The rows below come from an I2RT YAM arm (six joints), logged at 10 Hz.
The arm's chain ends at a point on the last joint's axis. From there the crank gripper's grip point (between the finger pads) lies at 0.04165 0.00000 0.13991 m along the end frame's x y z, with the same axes.
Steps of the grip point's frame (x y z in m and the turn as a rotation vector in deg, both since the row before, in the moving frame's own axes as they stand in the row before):
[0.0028 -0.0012 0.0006 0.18 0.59 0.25]
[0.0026 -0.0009 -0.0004 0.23 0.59 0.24]
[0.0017 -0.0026 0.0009 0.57 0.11 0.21]
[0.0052 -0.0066 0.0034 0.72 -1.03 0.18]
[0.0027 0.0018 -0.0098 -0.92 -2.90 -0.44]
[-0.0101 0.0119 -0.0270 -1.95 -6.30 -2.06]
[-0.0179 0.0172 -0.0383 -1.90 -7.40 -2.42]
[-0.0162 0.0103 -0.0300 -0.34 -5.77 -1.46]
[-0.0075 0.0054 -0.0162 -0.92 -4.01 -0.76]
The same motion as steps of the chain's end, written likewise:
[0.0014 -0.0009 0.0010 0.18 0.59 0.25]
[0.0012 -0.0005 0.0000 0.23 0.59 0.24]
[0.0014 -0.0014 0.0010 0.57 0.11 0.21]
[0.0077 -0.0050 0.0027 0.72 -1.03 0.18]
[0.0098 -0.0002 -0.0117 -0.92 -2.90 -0.44]
[0.0054 0.0083 -0.0307 -1.95 -6.30 -2.06]
[0.0004 0.0139 -0.0424 -1.90 -7.40 -2.42]
[-0.0019 0.0103 -0.0335 -0.34 -5.77 -1.46]
[0.0024 0.0036 -0.0188 -0.92 -4.01 -0.76]

